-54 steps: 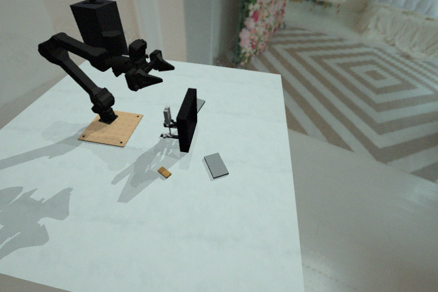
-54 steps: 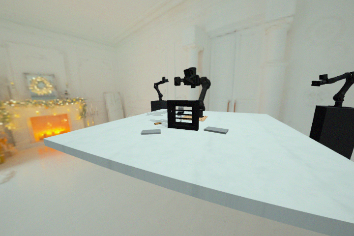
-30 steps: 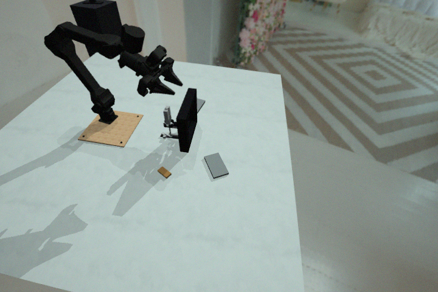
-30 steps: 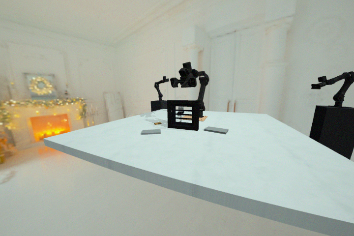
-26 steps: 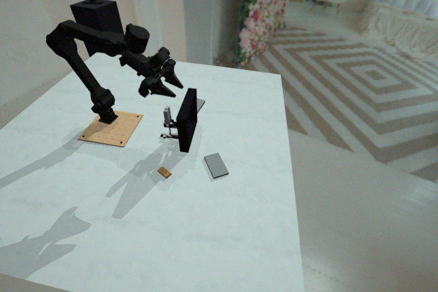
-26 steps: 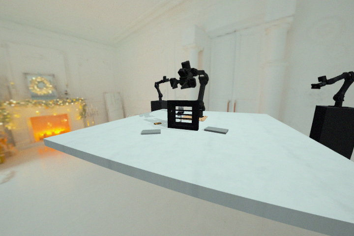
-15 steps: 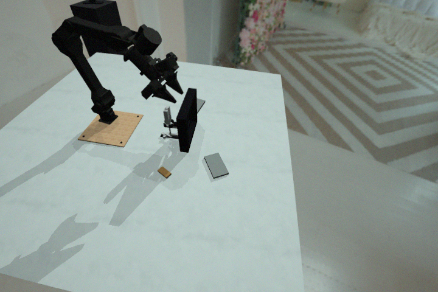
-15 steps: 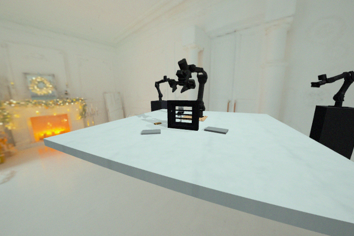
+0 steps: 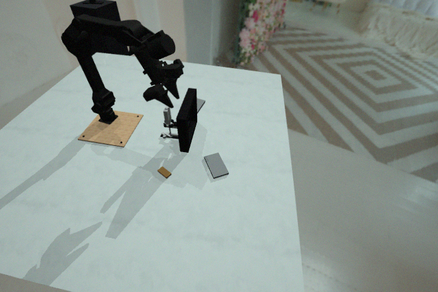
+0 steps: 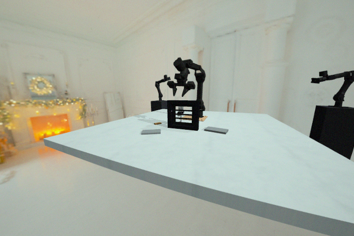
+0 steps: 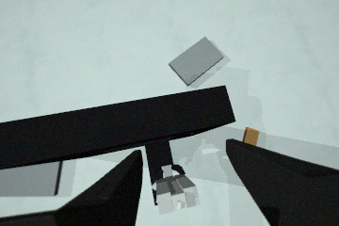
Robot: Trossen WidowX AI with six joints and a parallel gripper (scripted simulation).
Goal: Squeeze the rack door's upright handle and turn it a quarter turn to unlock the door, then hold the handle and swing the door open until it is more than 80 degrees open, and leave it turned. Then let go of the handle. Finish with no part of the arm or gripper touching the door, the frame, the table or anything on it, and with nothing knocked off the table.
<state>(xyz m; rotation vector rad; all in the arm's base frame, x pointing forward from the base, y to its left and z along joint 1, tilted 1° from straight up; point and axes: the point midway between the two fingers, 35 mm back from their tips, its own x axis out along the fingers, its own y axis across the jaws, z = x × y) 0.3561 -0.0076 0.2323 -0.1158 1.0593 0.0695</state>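
Now: the grey upright handle 10 cm below my gripper tip and 5 cm behind it. Round my gripper tip: grey slab 20 cm below, 19 cm ahead, 7 cm to the right; then small brown block 20 cm below, 17 cm to the right, 2 cm ahead.
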